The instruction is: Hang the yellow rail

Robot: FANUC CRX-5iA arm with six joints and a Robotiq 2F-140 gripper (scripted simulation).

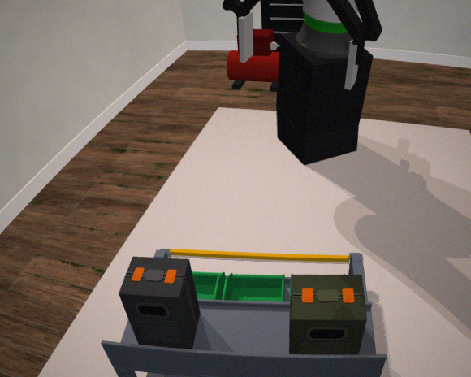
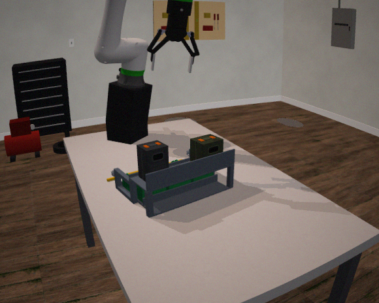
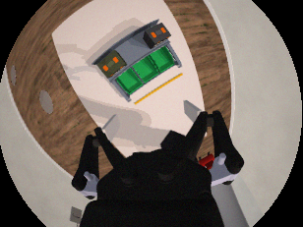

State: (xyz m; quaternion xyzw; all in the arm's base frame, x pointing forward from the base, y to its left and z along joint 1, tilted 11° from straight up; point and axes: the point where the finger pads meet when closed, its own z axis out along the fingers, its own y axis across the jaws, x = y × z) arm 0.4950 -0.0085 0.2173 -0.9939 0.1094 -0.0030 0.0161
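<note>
The yellow rail lies 440 mm below my hand, 90 mm to the right of it and 80 mm behind it. From my hand the other things lie so: rack shelf (350 mm below, 190 mm ahead, 40 mm to the right).
</note>
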